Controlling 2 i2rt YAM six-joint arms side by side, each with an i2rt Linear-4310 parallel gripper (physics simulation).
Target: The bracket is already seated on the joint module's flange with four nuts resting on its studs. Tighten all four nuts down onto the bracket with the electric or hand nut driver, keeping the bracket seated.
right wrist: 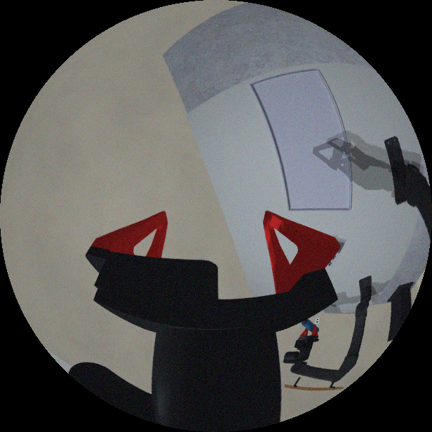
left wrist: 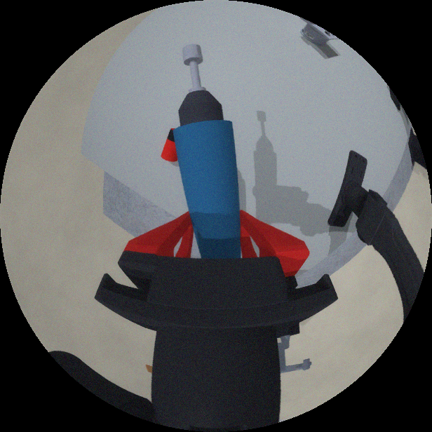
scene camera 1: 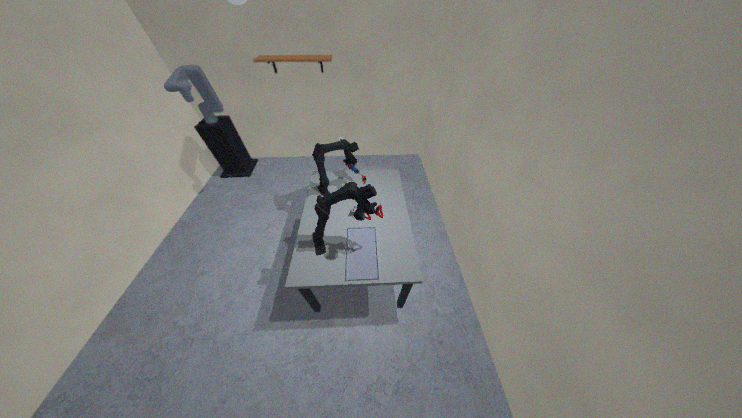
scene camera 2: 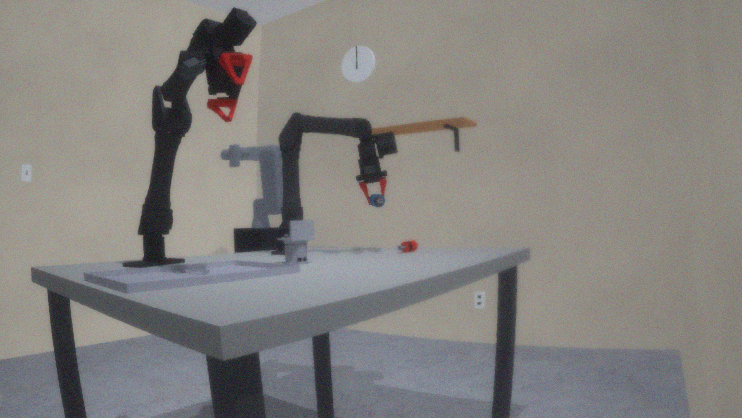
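Where they show: left gripper, fingertip midpoint: (scene camera 1: pixel 351 167); right gripper, fingertip midpoint: (scene camera 1: pixel 376 218) (scene camera 2: pixel 233 103); left arm's base at its link origin: (scene camera 1: pixel 324 192); right arm's base at its link origin: (scene camera 1: pixel 319 243) (scene camera 2: pixel 154 264).
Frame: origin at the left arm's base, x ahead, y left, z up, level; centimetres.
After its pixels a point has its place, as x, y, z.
My left gripper (scene camera 2: pixel 375 196) @(30.4, 0.6, 15.7) (left wrist: pixel 216 215) is shut on the blue electric nut driver (scene camera 1: pixel 354 168) @(30.4, -4.7, 18.3) (scene camera 2: pixel 378 200) @(31.9, -14.7, 16.2) (left wrist: pixel 207 165) (right wrist: pixel 309 326), holding it above the table. In the left wrist view its grey socket points away from the gripper. The red hand nut driver (scene camera 1: pixel 363 178) @(39.0, -5.7, 3.4) (scene camera 2: pixel 410 246) @(41.1, -7.3, 1.9) (left wrist: pixel 169 148) lies on the table, partly hidden behind the blue one in that view. The joint module (scene camera 2: pixel 296 251) @(12.9, -41.9, 3.3) stands on the table with the pale bracket (scene camera 2: pixel 302 229) @(14.5, -41.6, 8.7) at its top. The nuts cannot be made out. My right gripper (scene camera 2: pixel 232 89) @(7.9, -74.0, 33.9) (right wrist: pixel 215 216) is open and empty, high above the table.
A shallow pale tray (scene camera 1: pixel 361 264) @(-8.0, -80.7, 0.4) (scene camera 2: pixel 127 286) @(-3.4, -95.9, 1.2) (right wrist: pixel 306 115) lies on the table (scene camera 1: pixel 397 259) @(15.7, -91.0, 0.0) (scene camera 2: pixel 270 306) @(22.5, -99.5, 0.0), near the joint module in scene camera 2. A wooden shelf (scene camera 1: pixel 293 58) (scene camera 2: pixel 425 126) is on the wall. A grey arm stands on a black pedestal (scene camera 1: pixel 226 147) off the table.
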